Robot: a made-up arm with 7 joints.
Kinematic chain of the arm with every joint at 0, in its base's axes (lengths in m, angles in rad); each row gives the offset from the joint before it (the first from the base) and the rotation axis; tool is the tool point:
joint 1: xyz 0 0 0 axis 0 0.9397 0.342
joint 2: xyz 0 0 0 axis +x
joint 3: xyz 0 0 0 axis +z
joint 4: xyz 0.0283 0 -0.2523 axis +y
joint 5: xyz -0.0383 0 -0.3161 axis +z
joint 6: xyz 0 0 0 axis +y
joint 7: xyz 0 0 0 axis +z
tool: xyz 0 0 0
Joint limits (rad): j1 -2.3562..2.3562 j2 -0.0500..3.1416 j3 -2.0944..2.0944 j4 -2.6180..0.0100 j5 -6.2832..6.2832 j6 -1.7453..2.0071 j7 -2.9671..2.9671
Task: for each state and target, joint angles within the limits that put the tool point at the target. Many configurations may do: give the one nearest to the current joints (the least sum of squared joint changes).
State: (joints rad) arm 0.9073 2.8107 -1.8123 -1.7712 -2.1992 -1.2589 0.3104
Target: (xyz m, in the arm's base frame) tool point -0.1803 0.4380 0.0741
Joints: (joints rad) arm 0.8395 2.2732 -1.7543 -1.3961 -2.1992 -1.2589 0.3104
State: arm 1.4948 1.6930 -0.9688 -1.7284 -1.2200 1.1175 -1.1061
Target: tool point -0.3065 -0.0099 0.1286
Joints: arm 2.0382 1.6838 -1.4840 -2.1519 -1.2200 1.1175 -1.1061
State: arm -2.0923 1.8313 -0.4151 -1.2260 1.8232 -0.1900 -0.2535
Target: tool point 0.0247 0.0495 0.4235
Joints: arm -2.1350 1.6183 -0.4721 -1.7004 1.8232 -0.1900 -0.2535
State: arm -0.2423 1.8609 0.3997 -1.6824 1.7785 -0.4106 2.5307
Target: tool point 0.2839 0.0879 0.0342
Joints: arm 0.1728 1.5755 0.2780 -2.2949 1.7785 -0.4106 2.5307
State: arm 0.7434 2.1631 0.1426 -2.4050 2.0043 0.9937 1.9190
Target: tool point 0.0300 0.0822 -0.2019
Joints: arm 1.1804 2.1016 -0.2560 -2.6160 2.0043 0.9937 1.9190
